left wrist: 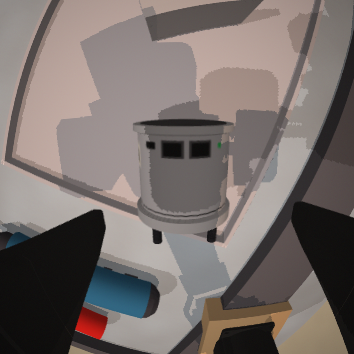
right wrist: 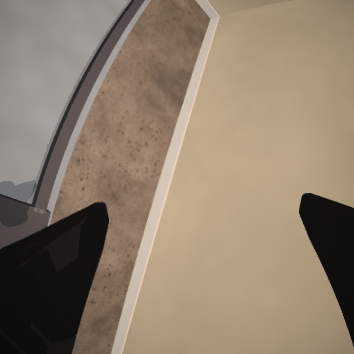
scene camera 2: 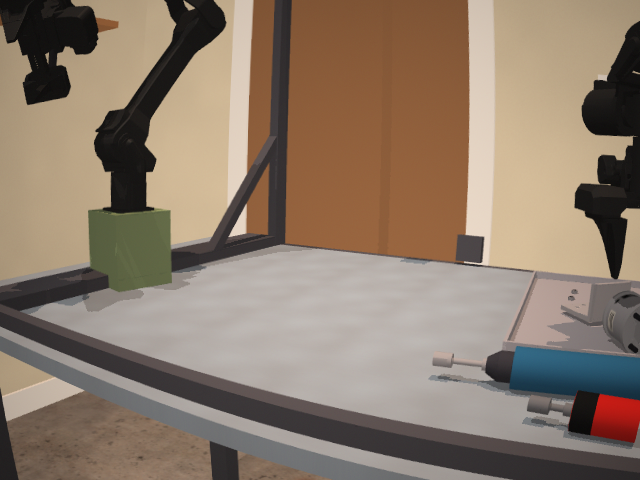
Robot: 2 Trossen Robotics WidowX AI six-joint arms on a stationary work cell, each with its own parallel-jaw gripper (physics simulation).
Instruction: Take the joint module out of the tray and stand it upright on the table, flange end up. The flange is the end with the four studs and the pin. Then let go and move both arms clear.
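Frame: origin at the left arm's base, x up, y back, z right, level; millimetres.
Where they show: left gripper, fingertip midpoint: [left wrist: 201, 216]; right gripper, fingertip midpoint: [right wrist: 208, 208] [scene camera 2: 20, 73]; left arm's base at its link origin: [left wrist: 242, 338]; right arm's base at its link origin: [scene camera 2: 128, 210].
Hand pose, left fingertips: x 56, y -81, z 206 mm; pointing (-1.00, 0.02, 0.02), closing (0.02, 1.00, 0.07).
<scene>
Each offset is from my left fingertips to the top centre of the thing. "*": to the spot under its first point.
The grey joint module {dx -23, dy -5, dz -1 mm} [scene camera 2: 622, 320] [left wrist: 185, 175] lies on its side in the pale pink tray {dx -74, dy +2, dz +164 mm} [scene camera 2: 537, 315] [left wrist: 37, 125]. Its flange end faces the tray's near edge; two dark studs show in the left wrist view, and the pin does not show there. The scene camera's right edge cuts the module off. My left gripper [scene camera 2: 615, 274] [left wrist: 201, 216] is open and empty, pointing down above the tray. In its wrist view the module appears between the spread fingertips, beyond them. My right gripper [scene camera 2: 46, 85] [right wrist: 208, 208] is open and empty, high at the far left of the scene view.
An angled bracket [scene camera 2: 599, 304] [left wrist: 200, 21] stands in the tray behind the module. A blue driver {* dx -59, dy -129, dz -125 mm} [scene camera 2: 573, 369] [left wrist: 122, 292] and a red tool {dx -56, dy -136, dz -186 mm} [scene camera 2: 617, 417] [left wrist: 92, 322] lie in front of the tray. A dark frame rail [scene camera 2: 310, 410] runs along the table's front edge.
</scene>
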